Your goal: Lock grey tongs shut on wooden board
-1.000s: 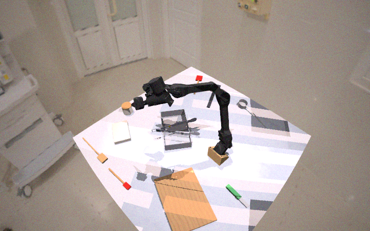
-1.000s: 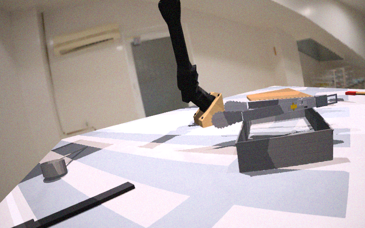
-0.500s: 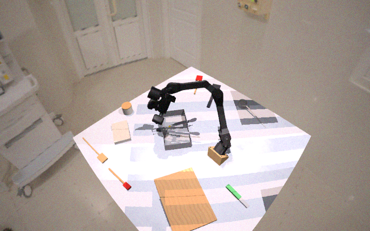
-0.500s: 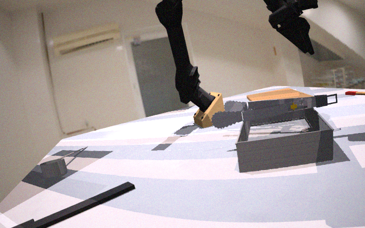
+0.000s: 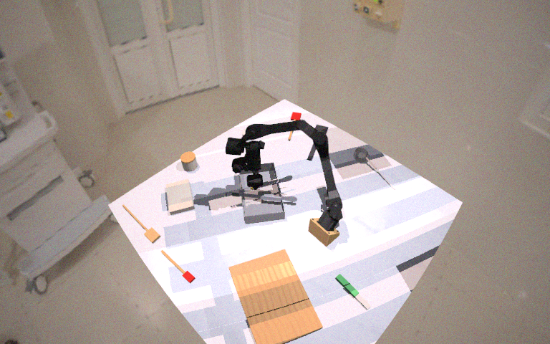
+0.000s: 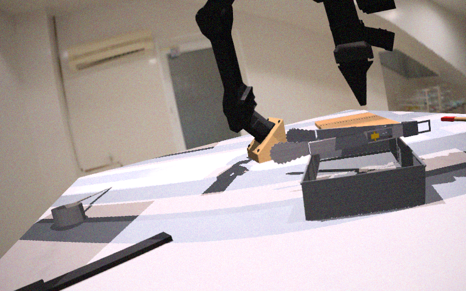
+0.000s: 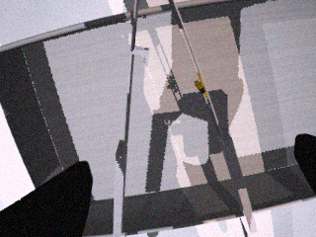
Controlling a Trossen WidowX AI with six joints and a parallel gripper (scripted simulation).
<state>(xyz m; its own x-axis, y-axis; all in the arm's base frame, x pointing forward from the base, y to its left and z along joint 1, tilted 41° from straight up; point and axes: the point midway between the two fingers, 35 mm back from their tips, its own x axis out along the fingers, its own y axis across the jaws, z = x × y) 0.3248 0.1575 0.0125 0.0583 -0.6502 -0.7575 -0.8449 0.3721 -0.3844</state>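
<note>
The grey roasting tin is 10 mm ahead of my gripper tip, 30 mm to the right of it and 100 mm below it. The rest, counted from my gripper tip: wooden board 420 mm behind, 230 mm to the left, 120 mm below; then cork-topped tin 400 mm ahead, 150 mm to the left, 90 mm below; then pale block 230 mm ahead, 290 mm to the left, 120 mm below.
</note>
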